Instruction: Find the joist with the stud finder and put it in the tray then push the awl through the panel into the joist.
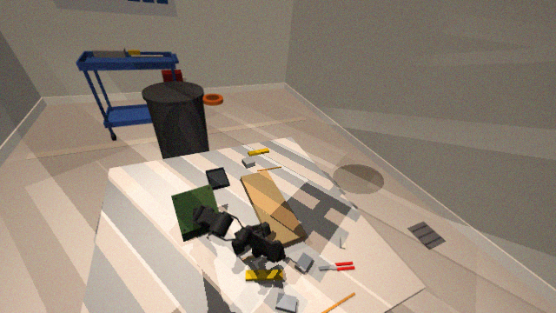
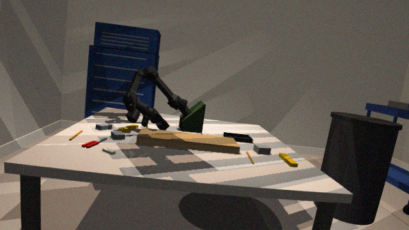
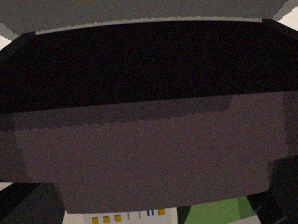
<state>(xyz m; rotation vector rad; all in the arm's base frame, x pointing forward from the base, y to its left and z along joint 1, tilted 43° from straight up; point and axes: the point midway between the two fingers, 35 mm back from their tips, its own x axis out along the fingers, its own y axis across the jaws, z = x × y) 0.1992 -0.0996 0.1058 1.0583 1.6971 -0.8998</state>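
Right now my gripper tip is 10 mm past the stud finder and 10 mm to the left of it. From my gripper tip the other things lie so: awl 40 mm ahead, 100 mm to the right, 50 mm below; black tray 80 mm behind, 460 mm to the left, 50 mm below.
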